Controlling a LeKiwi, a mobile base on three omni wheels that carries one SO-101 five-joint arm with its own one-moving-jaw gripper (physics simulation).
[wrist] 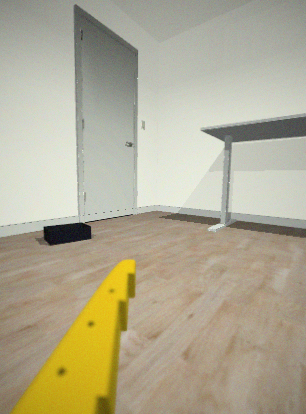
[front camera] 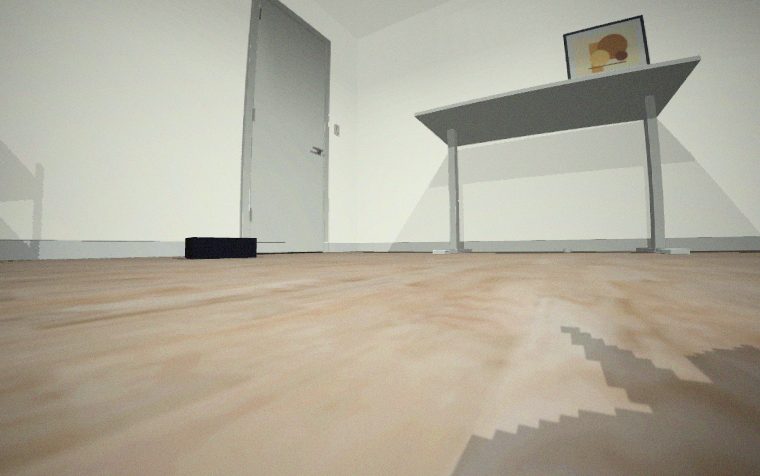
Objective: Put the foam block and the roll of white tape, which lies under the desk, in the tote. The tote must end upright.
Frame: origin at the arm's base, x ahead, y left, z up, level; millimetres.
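Seen in the pictures: hand, tool point: (wrist: 135, 273).
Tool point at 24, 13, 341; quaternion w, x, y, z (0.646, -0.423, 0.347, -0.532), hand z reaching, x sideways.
A point is followed by its place in that frame, as x, y, z.
A black tote (front camera: 220, 247) {1371, 826, -37} (wrist: 68, 234) {1374, 823, -28} stands upright on the floor near the door, left of centre in the front view and at the left in the wrist view. The grey desk (front camera: 538, 112) {1933, -955, 836} (wrist: 260, 129) {1994, -654, 835} stands against the wall to the right. A tiny pale thing (front camera: 567, 250) {1978, -1135, -76} lies on the floor under the desk, between its legs; it may be the roll of white tape, but it is too small to tell. The foam block does not show in either view. My gripper (wrist: 128, 267) is fully open, with one yellow notched jaw in view, far from the tote and desk.
A grey door (front camera: 288, 134) {2372, 868, 886} (wrist: 109, 125) {2383, 862, 995} stands behind the tote. The desk's left leg (front camera: 453, 193) {2234, -428, 346} (wrist: 227, 180) {2228, -443, 388} and right leg (front camera: 653, 179) {1655, -1498, 333} end in low feet. A framed picture (front camera: 607, 47) {2072, -1619, 1439} stands on the desk. A jagged shadow falls on the floor at the lower right in the front view.
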